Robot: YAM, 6 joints.
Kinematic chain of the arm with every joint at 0, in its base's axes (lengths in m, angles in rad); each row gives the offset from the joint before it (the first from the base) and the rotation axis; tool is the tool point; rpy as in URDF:
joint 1: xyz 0 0 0.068 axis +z
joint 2: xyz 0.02 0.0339 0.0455 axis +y
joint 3: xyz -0.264 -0.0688 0 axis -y
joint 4: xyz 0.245 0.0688 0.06 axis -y
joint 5: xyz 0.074 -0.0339 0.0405 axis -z
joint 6: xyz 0.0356 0 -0.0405 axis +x
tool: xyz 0 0 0 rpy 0 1.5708 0
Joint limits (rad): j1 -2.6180..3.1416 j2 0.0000..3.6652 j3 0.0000..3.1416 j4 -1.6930..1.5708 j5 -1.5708..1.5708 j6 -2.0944..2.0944
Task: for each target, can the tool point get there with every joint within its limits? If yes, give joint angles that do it. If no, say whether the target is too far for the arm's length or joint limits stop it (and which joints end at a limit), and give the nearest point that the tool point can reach.
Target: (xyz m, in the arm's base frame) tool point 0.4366 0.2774 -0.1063
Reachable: yes | joints 0.5589 3.0134 2.1418 -0.4038 -0.1029 1.6821
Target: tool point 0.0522 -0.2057 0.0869
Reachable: yes | joints -1.2840 1.4865 0.2759 0.3615 0.2293 0.8528
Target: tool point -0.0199 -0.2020 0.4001
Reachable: yes | joints -1.7371 0.9208 1.0400 -0.2341 -0.3980 -1.0520
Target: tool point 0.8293 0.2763 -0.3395
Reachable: no: too far | nearest point 0.5435 0.1811 -0.1797 | short by 0.341 m
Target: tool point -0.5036 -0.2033 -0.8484
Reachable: no: too far | nearest point -0.3207 -0.1796 -0.3599 | short by 0.522 m
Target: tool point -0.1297 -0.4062 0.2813
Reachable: yes | joints -1.8838 1.8393 1.1631 0.8577 -0.0483 -0.4284
